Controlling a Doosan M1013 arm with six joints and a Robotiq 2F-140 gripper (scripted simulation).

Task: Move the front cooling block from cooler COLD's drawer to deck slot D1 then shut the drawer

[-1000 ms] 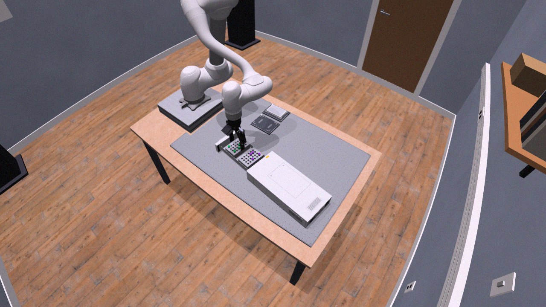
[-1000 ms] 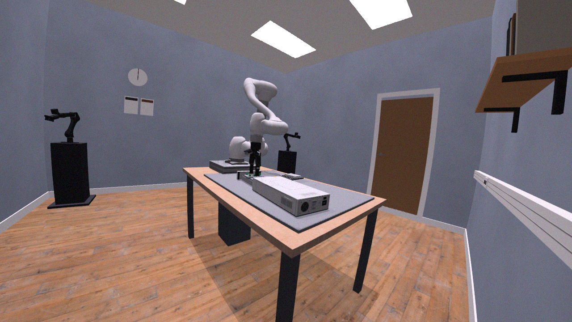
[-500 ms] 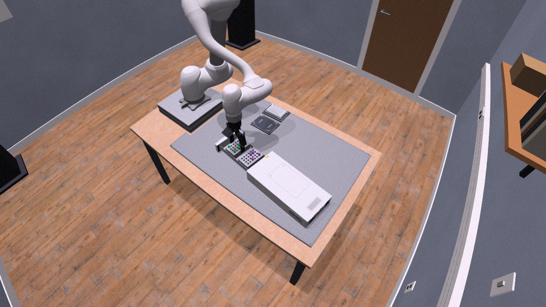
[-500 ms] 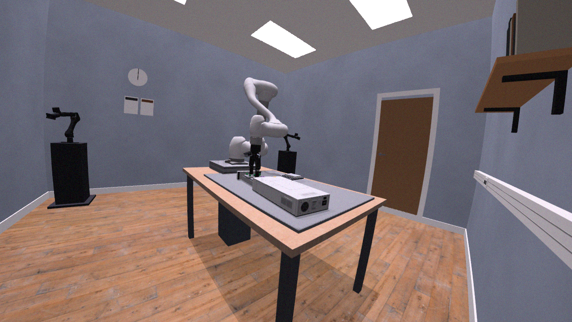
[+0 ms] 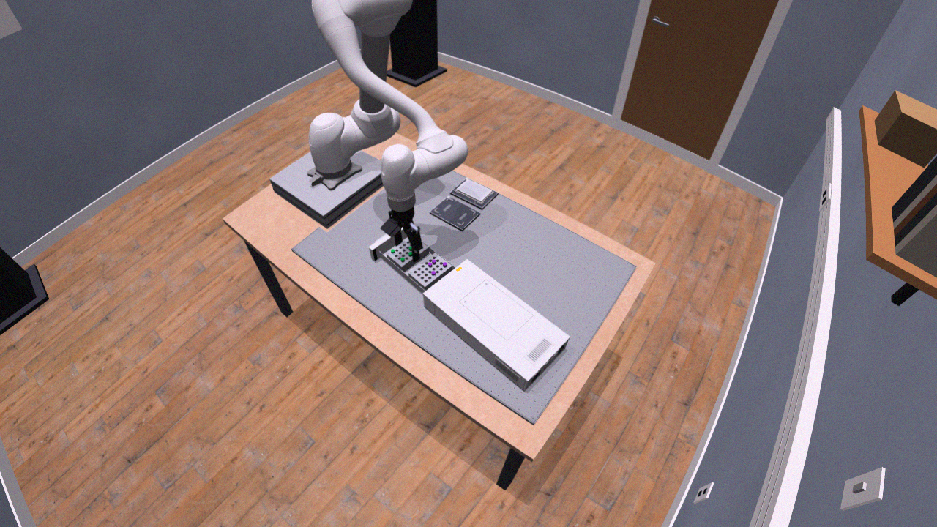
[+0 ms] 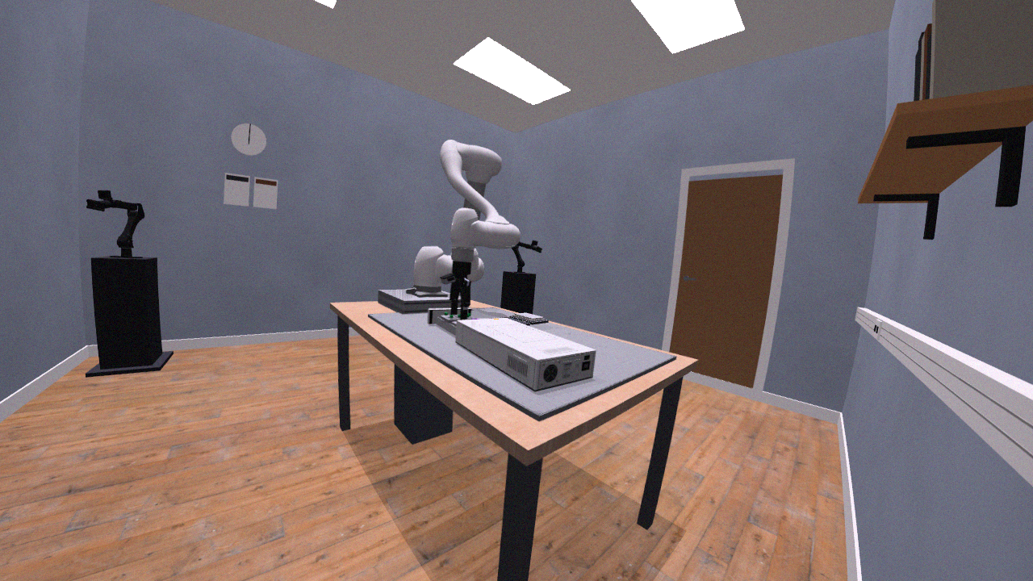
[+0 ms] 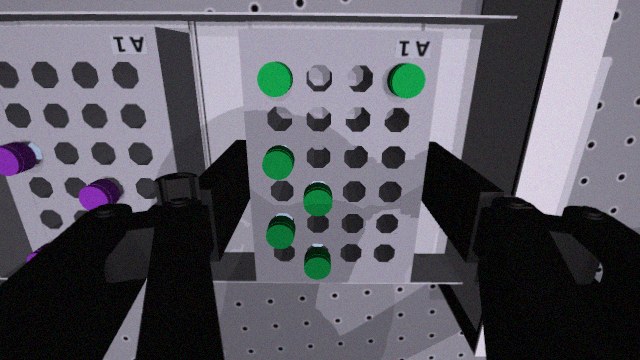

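The drawer lies 40 mm ahead of my hand and 30 mm below it. From my hand the other things lie so: perforated grey mat: 160 mm ahead, 130 mm to the left, 60 mm below; cooler COLD: 230 mm ahead, 20 mm to the right, 20 mm below; deck slot D1: 20 mm behind, 290 mm to the left, 60 mm below.
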